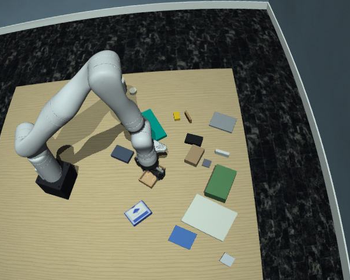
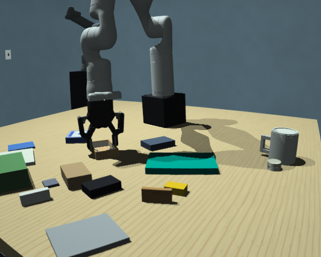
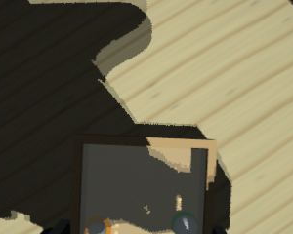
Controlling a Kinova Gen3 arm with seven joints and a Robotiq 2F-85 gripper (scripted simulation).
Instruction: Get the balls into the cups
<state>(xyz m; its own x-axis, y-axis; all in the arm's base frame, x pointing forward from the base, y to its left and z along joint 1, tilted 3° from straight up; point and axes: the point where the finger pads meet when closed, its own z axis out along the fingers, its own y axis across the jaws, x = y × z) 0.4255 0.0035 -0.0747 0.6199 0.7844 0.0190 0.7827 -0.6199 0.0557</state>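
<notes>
My hand is 20 mm above the covered wooden puzzle. From my hand the other things lie so: tan block (190 mm ahead, 70 mm to the left, 10 mm below); teal slab (10 mm behind, 250 mm to the left, 20 mm below); dark blue block (130 mm behind, 120 mm to the left, 10 mm below).
</notes>
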